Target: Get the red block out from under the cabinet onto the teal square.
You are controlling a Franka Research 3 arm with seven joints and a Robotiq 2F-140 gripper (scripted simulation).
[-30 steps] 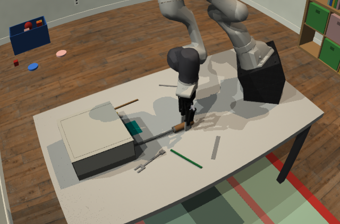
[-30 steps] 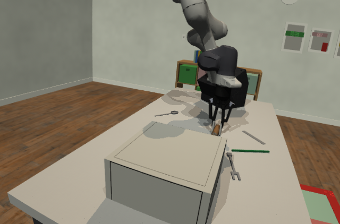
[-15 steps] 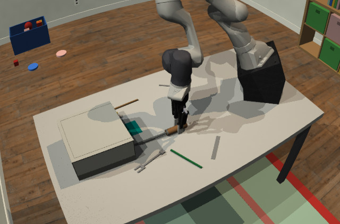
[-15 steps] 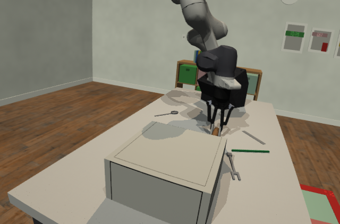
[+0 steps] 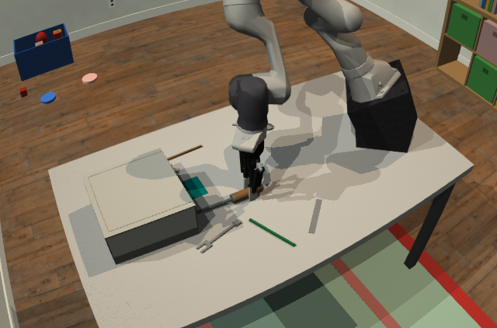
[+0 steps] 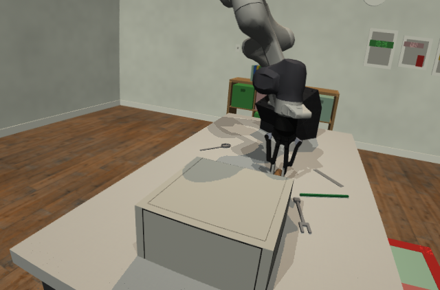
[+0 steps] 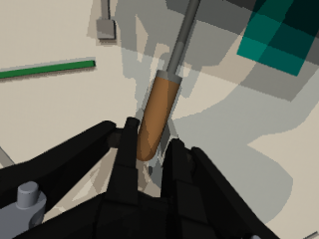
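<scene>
My hand is 150 mm short of the teal square, 140 mm to the left of it and 40 mm above it. The rest, counted from my hand: tool with grey shaft 140 mm ahead, 50 mm to the right, 20 mm below; then grey forked tool 170 mm ahead, 90 mm to the left, 30 mm below; then green stick 170 mm to the left, 30 mm below, 30 mm ahead.
</scene>
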